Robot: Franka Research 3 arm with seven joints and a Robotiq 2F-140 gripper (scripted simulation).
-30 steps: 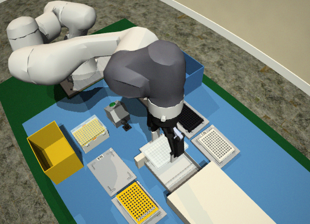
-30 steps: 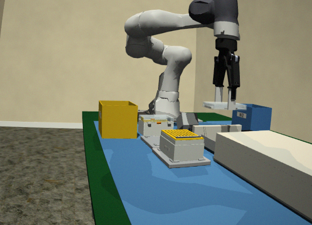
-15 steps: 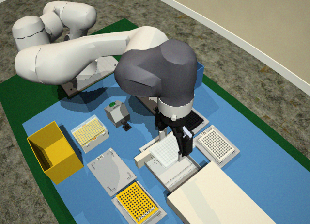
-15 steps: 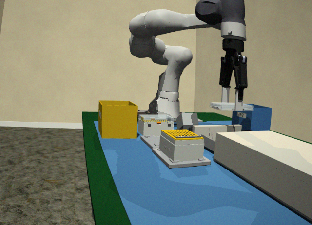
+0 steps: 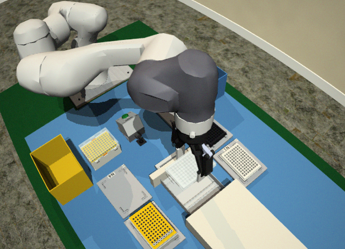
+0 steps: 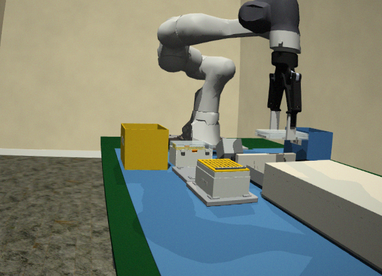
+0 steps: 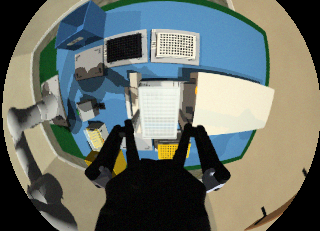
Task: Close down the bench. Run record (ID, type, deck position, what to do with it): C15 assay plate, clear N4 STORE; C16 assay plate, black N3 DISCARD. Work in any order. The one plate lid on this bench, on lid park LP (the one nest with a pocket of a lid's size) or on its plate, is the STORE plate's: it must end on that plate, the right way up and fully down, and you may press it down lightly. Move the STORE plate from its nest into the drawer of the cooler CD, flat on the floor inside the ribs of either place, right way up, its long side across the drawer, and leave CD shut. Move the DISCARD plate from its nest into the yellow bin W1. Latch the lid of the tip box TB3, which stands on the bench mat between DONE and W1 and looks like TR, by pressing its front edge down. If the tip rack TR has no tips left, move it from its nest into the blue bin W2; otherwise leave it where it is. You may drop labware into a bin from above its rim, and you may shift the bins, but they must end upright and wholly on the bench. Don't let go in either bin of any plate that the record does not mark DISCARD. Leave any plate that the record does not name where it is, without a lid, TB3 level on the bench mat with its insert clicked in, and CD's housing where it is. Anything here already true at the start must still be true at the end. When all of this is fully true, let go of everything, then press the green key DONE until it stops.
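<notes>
Now: hand 3 cm short of the cooler drawer, 1 cm to the left of it and 13 cm above it. Round my hand: tip rack TR: 1 cm ahead, 20 cm to the right, 10 cm below; plate lid: 1 cm below; white plate: 9 cm ahead, 18 cm to the left, 14 cm below.
</notes>
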